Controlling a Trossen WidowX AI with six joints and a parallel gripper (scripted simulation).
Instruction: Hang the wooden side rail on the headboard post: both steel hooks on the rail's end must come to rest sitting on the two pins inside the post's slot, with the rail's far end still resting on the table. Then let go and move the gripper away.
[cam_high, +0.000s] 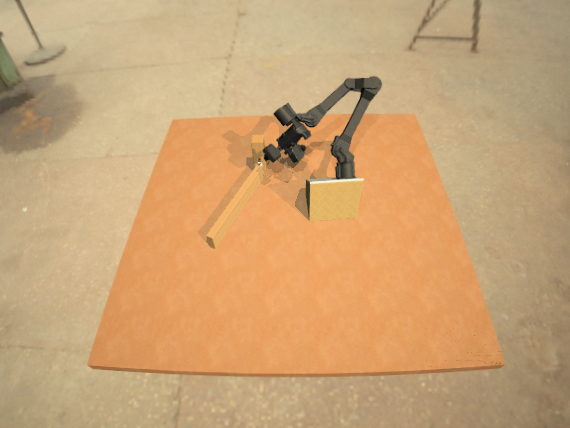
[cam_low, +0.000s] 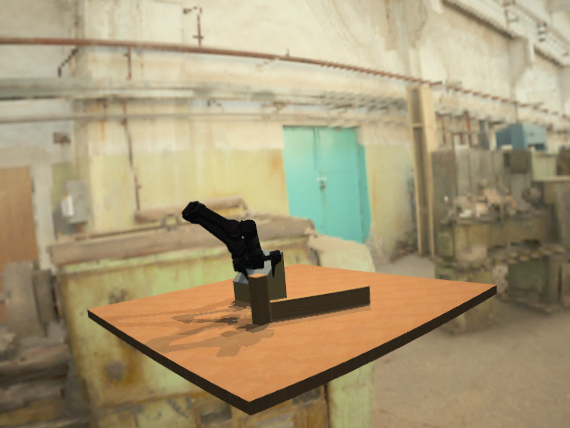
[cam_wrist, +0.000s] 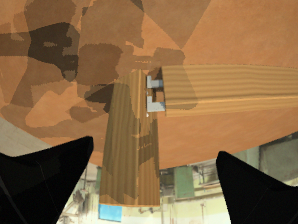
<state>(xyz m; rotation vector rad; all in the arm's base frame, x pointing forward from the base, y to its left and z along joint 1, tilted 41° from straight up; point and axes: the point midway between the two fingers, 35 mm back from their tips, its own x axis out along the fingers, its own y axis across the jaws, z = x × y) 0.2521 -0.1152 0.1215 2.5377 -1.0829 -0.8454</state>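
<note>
Right now my gripper tip is 5 cm short of the headboard post, 6 cm to the left of it and 6 cm above it.
</note>
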